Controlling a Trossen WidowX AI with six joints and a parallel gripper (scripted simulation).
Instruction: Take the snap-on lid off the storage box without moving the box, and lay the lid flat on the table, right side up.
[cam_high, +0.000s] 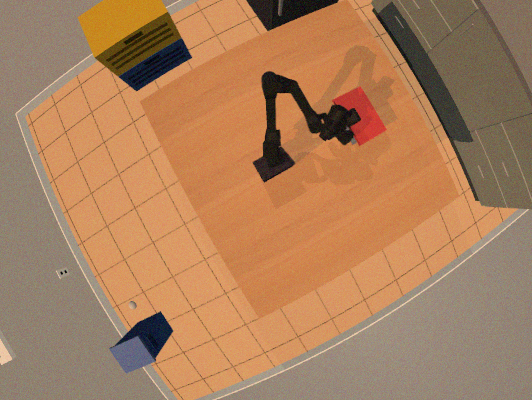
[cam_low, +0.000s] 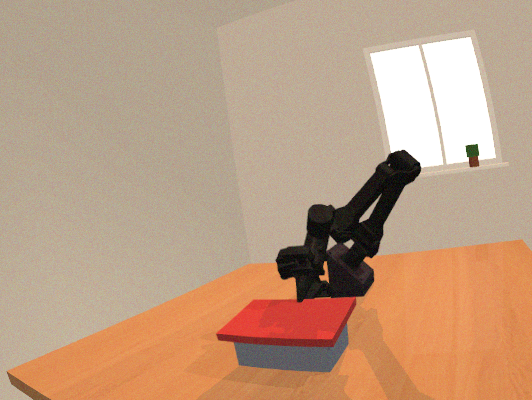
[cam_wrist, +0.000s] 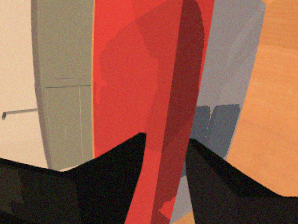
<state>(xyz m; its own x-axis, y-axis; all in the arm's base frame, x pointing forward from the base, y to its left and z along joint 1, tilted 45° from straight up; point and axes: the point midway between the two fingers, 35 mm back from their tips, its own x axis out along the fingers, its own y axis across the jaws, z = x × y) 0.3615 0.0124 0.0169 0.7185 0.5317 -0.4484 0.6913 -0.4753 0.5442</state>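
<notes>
My gripper tip is 8 cm short of the red lid and 1 cm to the right of it. From my gripper tip the other things lie so: grey-blue storage box (7 cm ahead, 5 cm below).
</notes>
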